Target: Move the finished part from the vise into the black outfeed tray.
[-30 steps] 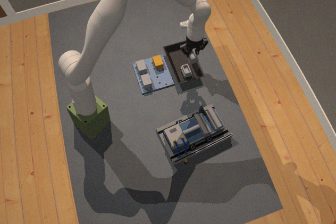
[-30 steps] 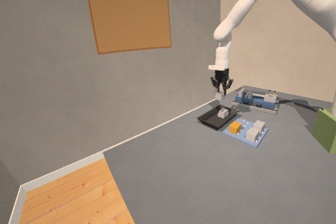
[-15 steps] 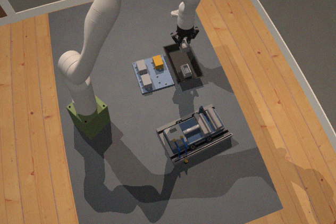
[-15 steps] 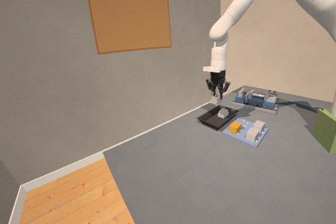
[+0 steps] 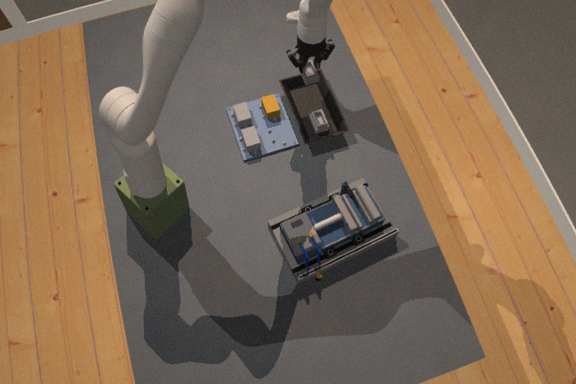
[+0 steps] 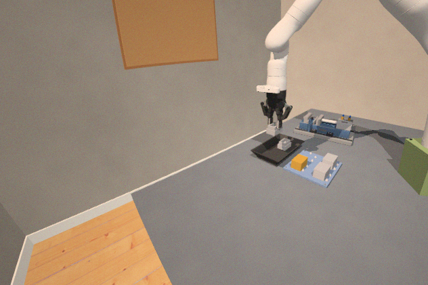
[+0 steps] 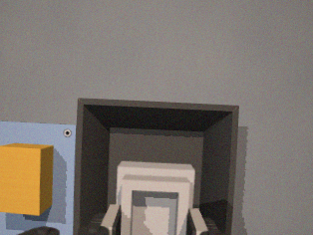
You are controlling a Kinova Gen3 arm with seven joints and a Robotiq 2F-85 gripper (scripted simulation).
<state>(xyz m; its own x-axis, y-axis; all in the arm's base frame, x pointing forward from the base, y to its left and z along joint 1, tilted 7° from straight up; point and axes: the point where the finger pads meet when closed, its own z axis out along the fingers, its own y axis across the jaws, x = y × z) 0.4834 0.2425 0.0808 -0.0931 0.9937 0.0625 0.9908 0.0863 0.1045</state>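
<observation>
My hand is 5 cm to the left of the tray floor and 16 cm above it. From my hand the other things lie so: orange block (12 cm behind, 2 cm to the right, 14 cm below); light blue fixture plate (16 cm behind, 7 cm to the right, 16 cm below); cylinder rod (6 cm behind, 43 cm to the right, 9 cm below).
</observation>
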